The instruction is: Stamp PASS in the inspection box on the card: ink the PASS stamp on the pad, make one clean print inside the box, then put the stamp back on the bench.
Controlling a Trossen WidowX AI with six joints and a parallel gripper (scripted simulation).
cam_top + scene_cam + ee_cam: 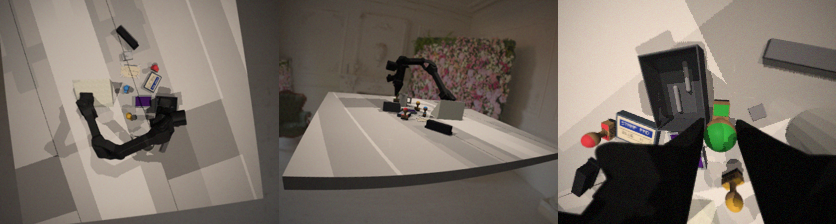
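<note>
Right now my gripper tip is 1 cm past the green-knobbed stamp and 2 cm above it. The rest, counted from my gripper tip: grey bar: 4 cm ahead, 13 cm to the right, 8 cm below; dark tray: 2 cm ahead, 6 cm to the left, 8 cm below; purple ink pad: 9 cm behind, 7 cm to the left, 9 cm below.
</note>
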